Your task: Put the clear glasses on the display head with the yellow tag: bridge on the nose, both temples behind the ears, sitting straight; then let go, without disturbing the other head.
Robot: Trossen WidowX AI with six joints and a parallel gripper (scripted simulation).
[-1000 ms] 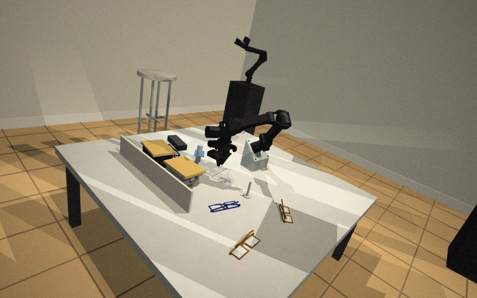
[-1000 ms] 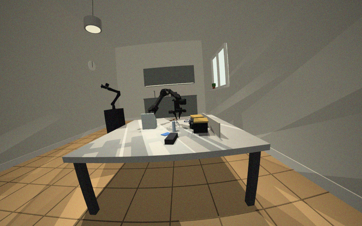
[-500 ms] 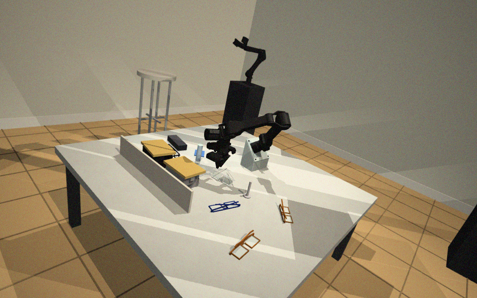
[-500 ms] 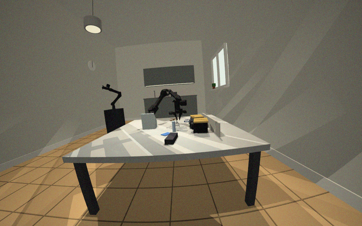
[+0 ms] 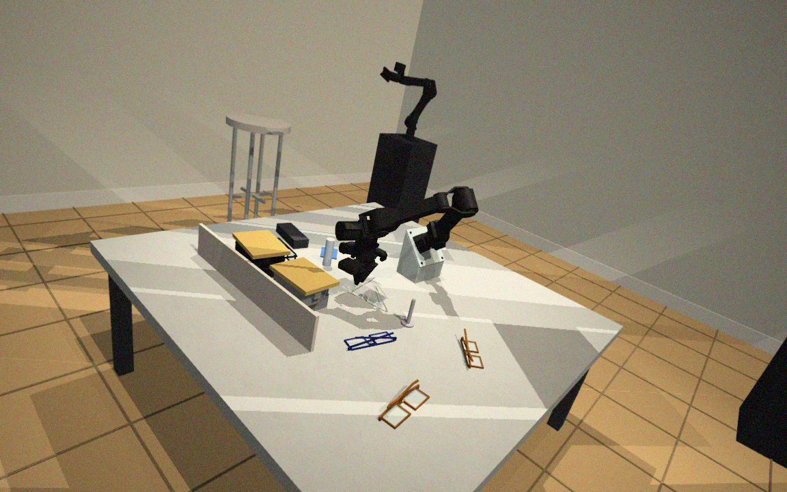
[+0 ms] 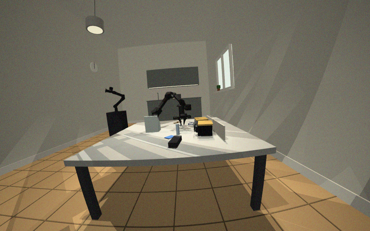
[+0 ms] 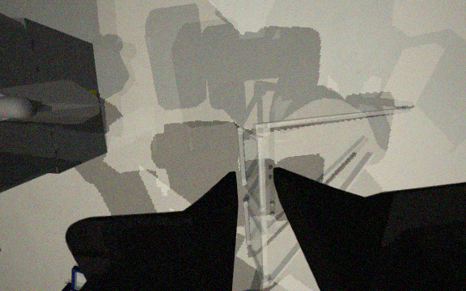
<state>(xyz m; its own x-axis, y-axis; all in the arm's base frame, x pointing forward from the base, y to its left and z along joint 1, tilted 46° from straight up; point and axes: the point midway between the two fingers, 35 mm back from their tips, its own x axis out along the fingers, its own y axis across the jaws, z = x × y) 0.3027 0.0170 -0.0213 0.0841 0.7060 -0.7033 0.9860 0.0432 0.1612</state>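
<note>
Now: gripper tip 2 cm past the grey post, 20 cm to the right of it and 2 cm above it. From my gripper tip the other things lie so: grey wall panel 29 cm ahead, 16 cm to the right, 1 cm above; then blue card 12 cm behind, 27 cm to the right, 4 cm below; then head 16 cm ahead, 26 cm to the right, 1 cm above.
</note>
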